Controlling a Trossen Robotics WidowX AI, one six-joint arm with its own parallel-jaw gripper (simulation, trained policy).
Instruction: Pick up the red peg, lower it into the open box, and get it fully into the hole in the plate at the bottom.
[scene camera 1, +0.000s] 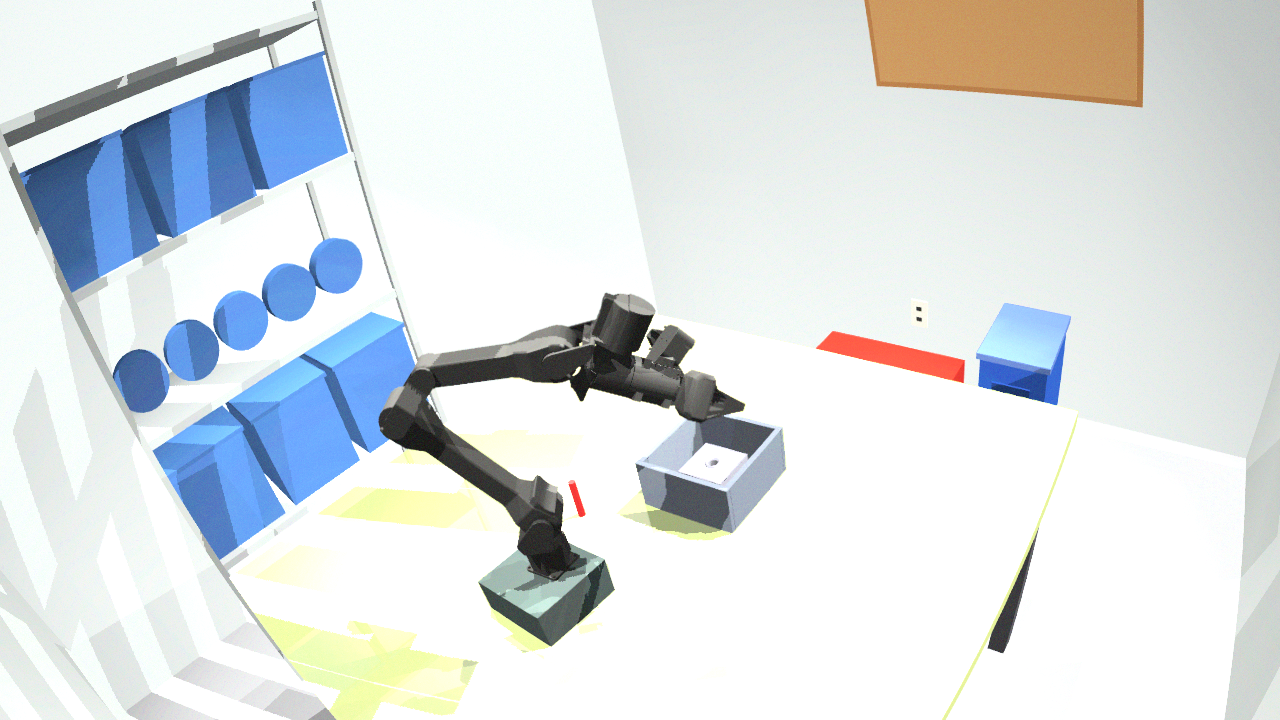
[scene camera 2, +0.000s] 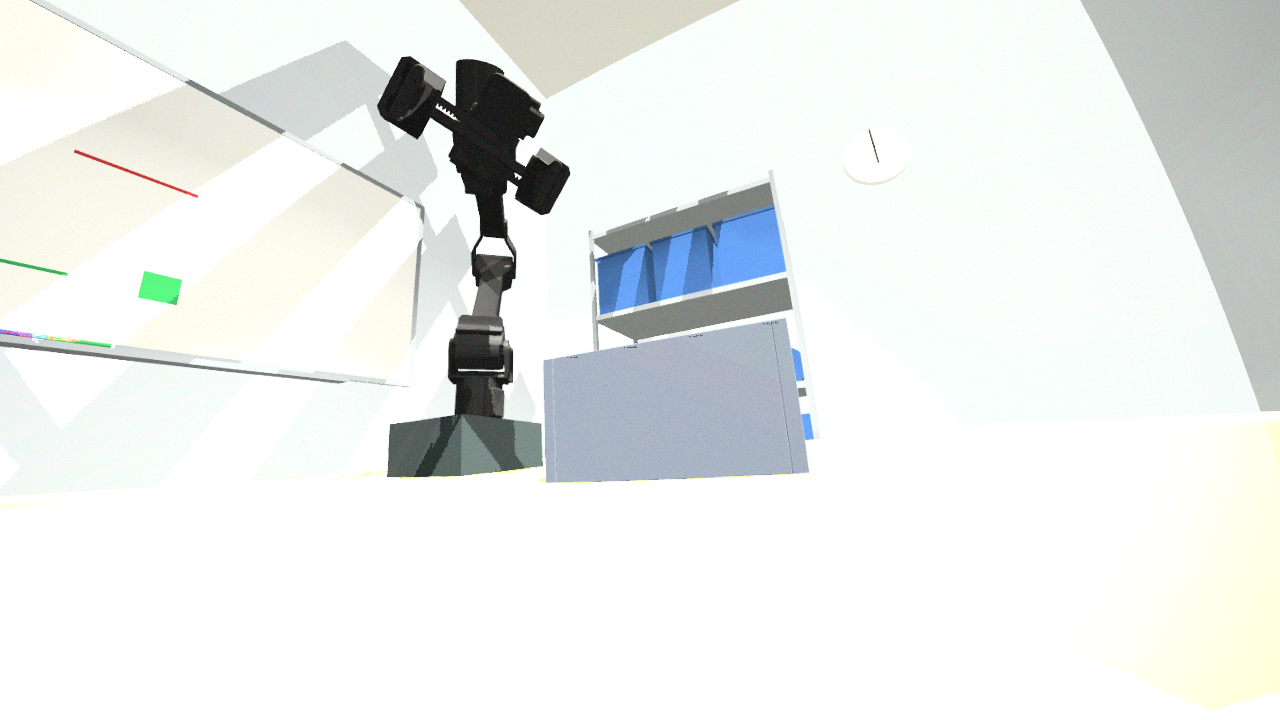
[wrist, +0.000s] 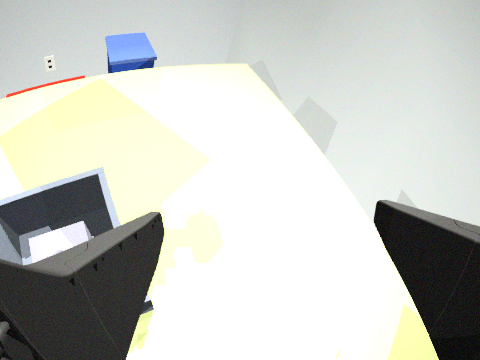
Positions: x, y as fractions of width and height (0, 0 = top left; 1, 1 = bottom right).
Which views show the white plate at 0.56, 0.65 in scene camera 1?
Scene camera 1 and the wrist view only.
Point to my gripper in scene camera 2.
0.38, 0.18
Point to a grey box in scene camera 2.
0.56, 0.56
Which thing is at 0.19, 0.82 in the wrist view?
My gripper.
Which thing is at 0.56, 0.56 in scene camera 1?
My gripper.
